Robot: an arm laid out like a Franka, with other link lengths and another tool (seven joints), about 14 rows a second.
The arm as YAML. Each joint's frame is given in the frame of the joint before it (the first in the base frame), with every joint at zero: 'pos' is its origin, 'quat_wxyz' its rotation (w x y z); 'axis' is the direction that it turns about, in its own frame. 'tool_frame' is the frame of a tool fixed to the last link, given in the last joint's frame.
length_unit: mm
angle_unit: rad
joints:
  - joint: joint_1
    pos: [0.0, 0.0, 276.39]
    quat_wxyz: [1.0, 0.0, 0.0, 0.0]
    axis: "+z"
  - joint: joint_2
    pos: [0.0, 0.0, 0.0]
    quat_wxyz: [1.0, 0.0, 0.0, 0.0]
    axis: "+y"
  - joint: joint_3
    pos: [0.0, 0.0, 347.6]
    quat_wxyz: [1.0, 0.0, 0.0, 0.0]
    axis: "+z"
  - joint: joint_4
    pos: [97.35, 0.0, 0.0]
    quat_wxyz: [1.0, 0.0, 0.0, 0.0]
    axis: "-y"
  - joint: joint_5
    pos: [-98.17, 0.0, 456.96]
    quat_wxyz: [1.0, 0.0, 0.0, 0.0]
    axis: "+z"
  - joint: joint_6
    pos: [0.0, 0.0, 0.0]
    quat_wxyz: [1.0, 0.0, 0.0, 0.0]
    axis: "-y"
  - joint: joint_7
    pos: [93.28, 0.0, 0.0]
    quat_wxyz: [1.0, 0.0, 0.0, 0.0]
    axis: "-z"
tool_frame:
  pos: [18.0, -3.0, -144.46]
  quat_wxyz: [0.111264, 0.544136, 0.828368, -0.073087]
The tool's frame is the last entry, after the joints.
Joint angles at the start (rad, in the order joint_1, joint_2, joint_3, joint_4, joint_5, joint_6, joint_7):
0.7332, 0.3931, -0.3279, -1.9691, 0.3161, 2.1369, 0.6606
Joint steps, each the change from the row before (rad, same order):
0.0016, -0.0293, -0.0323, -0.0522, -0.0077, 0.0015, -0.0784
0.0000, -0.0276, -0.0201, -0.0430, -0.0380, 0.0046, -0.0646
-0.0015, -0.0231, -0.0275, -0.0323, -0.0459, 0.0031, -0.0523
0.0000, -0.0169, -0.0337, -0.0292, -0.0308, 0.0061, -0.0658
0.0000, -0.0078, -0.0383, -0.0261, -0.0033, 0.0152, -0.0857
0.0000, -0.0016, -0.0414, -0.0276, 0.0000, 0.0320, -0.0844
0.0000, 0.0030, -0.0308, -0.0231, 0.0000, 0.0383, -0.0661
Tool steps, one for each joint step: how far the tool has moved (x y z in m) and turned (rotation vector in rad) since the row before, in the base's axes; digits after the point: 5 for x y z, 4 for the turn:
-0.00629, -0.02714, -0.00266, 0.0027, 0.0105, 0.0466
-0.00619, -0.02033, -0.00050, -0.0125, 0.0008, 0.0652
-0.00162, -0.02422, 0.00183, -0.0205, -0.0036, 0.0522
-0.00078, -0.02542, -0.00008, -0.0100, -0.0006, 0.0505
0.00041, -0.02595, -0.00315, 0.0093, -0.0010, 0.0457
0.00107, -0.02800, -0.00555, 0.0077, -0.0115, 0.0391
0.00068, -0.02135, -0.00607, 0.0029, -0.0171, 0.0326

